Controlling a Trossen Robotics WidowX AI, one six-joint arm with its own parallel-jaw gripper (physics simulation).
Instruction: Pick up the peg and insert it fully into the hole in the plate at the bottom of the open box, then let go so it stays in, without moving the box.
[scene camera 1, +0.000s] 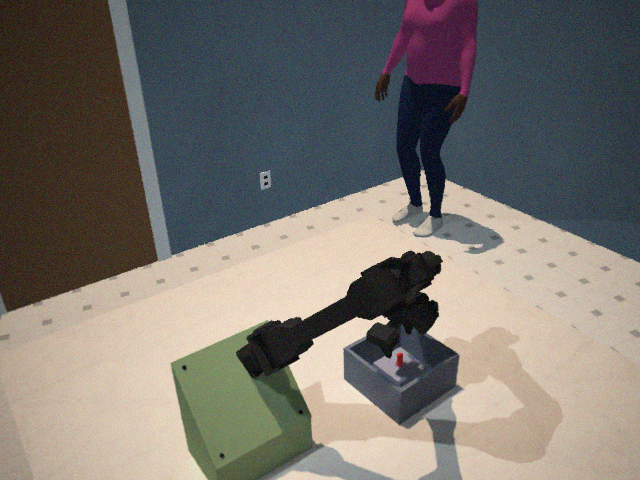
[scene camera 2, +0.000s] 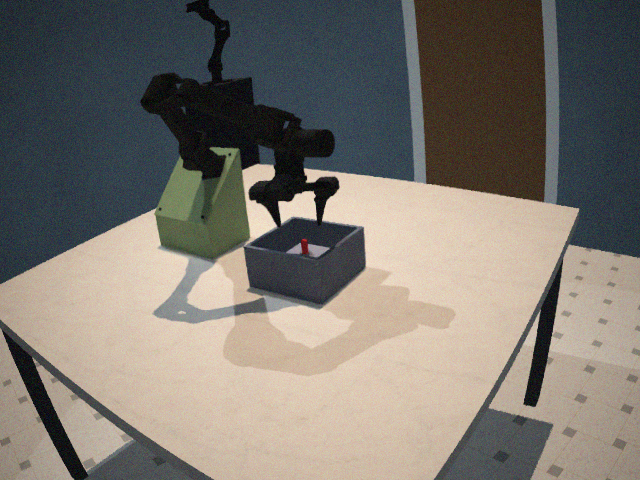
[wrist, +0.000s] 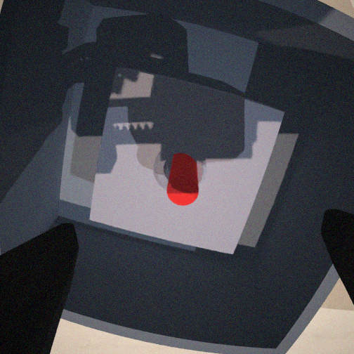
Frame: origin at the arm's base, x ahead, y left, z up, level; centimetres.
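Seen in the pictures: gripper, fingertip midpoint: (scene camera 1: 398, 345) (scene camera 2: 299, 226); arm's base, origin of the base link: (scene camera 1: 256, 356) (scene camera 2: 214, 167).
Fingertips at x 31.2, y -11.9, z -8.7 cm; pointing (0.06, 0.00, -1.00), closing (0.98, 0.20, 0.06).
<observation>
Offsets run from my fingertips to a thing's top centre. Level surfaces: height alone.
The red peg @[dx +0.8, dy +0.0, dz -3.3 cm] (scene camera 1: 399, 360) (scene camera 2: 304, 246) (wrist: 183, 180) stands about upright in the hole of the pale plate @[dx +1.0, dy +0.1, dz -6.0 cm] (scene camera 1: 384, 364) (scene camera 2: 318, 250) (wrist: 225, 210), with a short upper part showing above it. A round rim shows around the peg's base in the wrist view; how deep the peg sits is hidden. The plate lies at the bottom of the open blue-grey box @[dx +1.0, dy +0.1, dz -2.3 cm] (scene camera 1: 369, 377) (scene camera 2: 281, 271) (wrist: 175, 280). My gripper (scene camera 1: 399, 343) (scene camera 2: 299, 225) (wrist: 203, 231) is wide open above the peg, with its fingertips apart on either side and not touching it.
The box walls surround the plate. A green sloped block (scene camera 1: 232, 408) (scene camera 2: 227, 227) under the arm's base stands beside the box on the table @[dz -12.1 cm] (scene camera 2: 310, 413). A dark stand (scene camera 2: 242, 93) with a thin black arm shape is behind. A person (scene camera 1: 439, 51) stands near the wall.
</observation>
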